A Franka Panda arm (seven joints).
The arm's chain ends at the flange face. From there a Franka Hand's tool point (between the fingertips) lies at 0.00 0.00 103.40 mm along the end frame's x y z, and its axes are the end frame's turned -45 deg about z.
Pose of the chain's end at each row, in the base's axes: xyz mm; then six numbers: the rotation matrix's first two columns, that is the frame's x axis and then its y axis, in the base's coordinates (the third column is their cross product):
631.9 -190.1 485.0 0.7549 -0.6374 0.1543 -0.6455 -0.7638 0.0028
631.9 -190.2 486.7 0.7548 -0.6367 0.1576 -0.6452 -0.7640 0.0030
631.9 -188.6 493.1 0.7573 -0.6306 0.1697 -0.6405 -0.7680 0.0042
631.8 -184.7 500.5 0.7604 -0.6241 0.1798 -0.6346 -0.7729 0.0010
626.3 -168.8 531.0 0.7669 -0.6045 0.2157 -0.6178 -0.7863 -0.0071
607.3 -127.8 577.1 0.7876 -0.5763 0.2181 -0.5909 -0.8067 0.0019
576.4 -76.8 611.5 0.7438 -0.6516 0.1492 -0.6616 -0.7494 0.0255
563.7 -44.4 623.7 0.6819 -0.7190 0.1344 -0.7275 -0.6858 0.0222
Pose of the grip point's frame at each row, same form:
643.9 -200.6 382.8 0.9902 0.0894 0.1071 0.0774 -0.9908 0.1111
644.2 -200.9 384.6 0.9899 0.0900 0.1093 0.0775 -0.9904 0.1136
645.1 -200.2 391.2 0.9884 0.0972 0.1170 0.0826 -0.9890 0.1230
646.1 -196.6 398.8 0.9864 0.1052 0.1264 0.0890 -0.9878 0.1278
644.3 -182.0 430.0 0.9791 0.1286 0.1575 0.1054 -0.9834 0.1475
625.4 -141.3 476.2 0.9747 0.1629 0.1529 0.1391 -0.9779 0.1556
586.2 -89.0 509.3 0.9938 0.0692 0.0875 0.0581 -0.9907 0.1235
571.6 -56.1 521.3 0.9966 -0.0235 0.0793 -0.0322 -0.9933 0.1107

